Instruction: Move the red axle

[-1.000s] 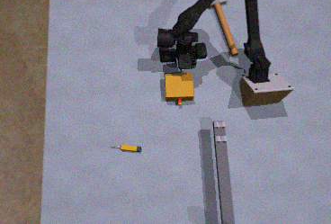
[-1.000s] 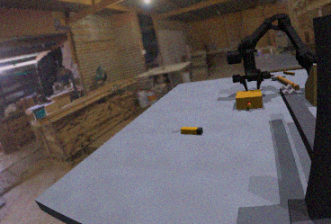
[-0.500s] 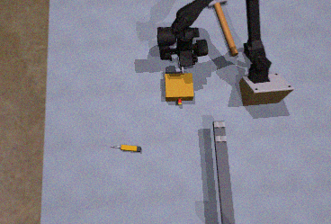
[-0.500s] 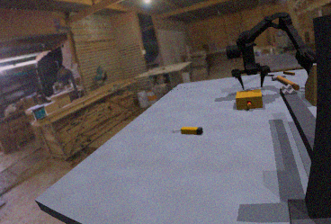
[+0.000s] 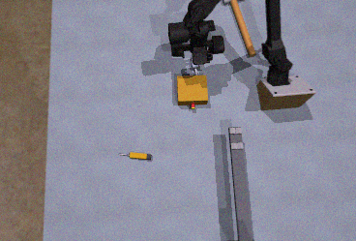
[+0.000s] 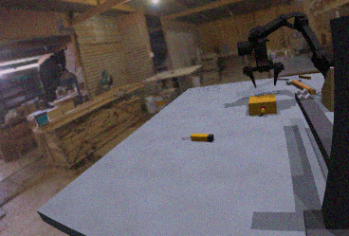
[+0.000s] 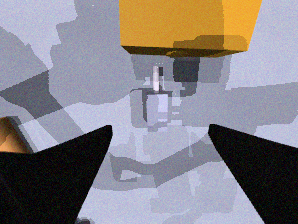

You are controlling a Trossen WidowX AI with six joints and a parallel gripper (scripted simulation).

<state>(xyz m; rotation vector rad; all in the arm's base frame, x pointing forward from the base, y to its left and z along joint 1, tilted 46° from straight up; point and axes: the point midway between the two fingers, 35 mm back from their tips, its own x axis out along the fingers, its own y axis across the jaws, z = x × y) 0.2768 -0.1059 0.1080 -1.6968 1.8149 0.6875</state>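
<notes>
The grey block lies 5 cm below my gripper tip and 2 cm to the left of it. From my gripper tip the other things lie so: yellow tool (33 cm to the left, 26 cm ahead, 6 cm below); orange block (12 cm to the left, 4 cm below, 3 cm ahead).
</notes>
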